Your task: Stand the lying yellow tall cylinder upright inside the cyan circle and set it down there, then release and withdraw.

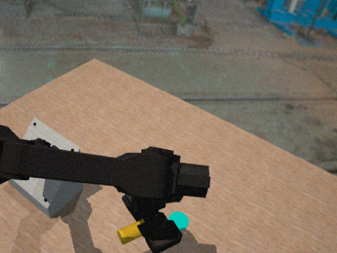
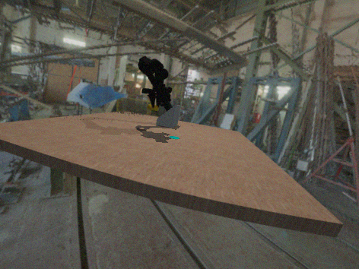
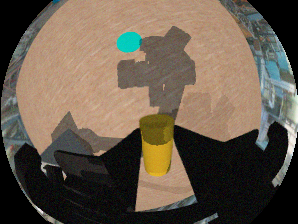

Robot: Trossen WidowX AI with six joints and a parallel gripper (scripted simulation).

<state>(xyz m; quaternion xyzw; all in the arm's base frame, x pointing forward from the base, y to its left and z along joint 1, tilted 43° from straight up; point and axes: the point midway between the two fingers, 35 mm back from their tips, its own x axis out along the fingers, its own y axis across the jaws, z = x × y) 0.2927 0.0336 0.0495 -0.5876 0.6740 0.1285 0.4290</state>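
The cyan circle lies 15 cm to the left of my gripper tip, 15 cm below it and 3 cm ahead of it. The rest, counted from my gripper tip: yellow tall cylinder (2 cm to the right, 1 cm behind).
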